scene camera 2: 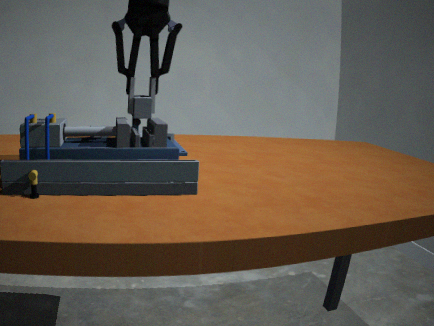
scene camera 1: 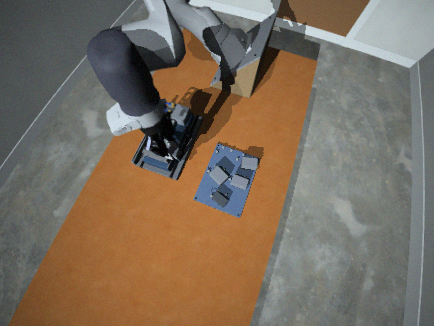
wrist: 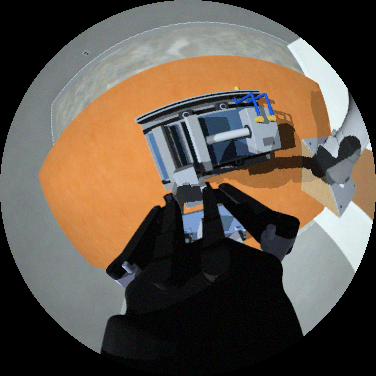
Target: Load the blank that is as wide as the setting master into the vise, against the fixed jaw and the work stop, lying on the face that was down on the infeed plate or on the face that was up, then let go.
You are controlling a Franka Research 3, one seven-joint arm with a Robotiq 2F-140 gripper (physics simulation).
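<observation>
My gripper (scene camera 1: 167, 149) (scene camera 2: 142, 94) (wrist: 189, 184) points down and is shut on a grey blank (scene camera 2: 142, 107) (wrist: 185, 177). The blank looks level. In the second scene view it appears just above the gap between the vise's moving jaw (scene camera 2: 122, 132) (wrist: 198, 145) and the block-like fixed jaw (scene camera 2: 159, 131) (wrist: 163, 154); in the wrist view it appears at the near end of that gap. The vise stands on a blue base (scene camera 2: 100, 152). The arm hides much of the vise in the first scene view. I cannot make out the work stop for certain.
A blue infeed plate (scene camera 1: 233, 206) beside the vise carries several grey blocks; I cannot tell which is the setting master. A long grey rail (scene camera 2: 100, 171) runs alongside the vise. Blue pipes (scene camera 2: 27, 137) (wrist: 256, 105) with yellow fittings are at the cylinder end. A tall angled panel (scene camera 1: 263, 55) stands behind.
</observation>
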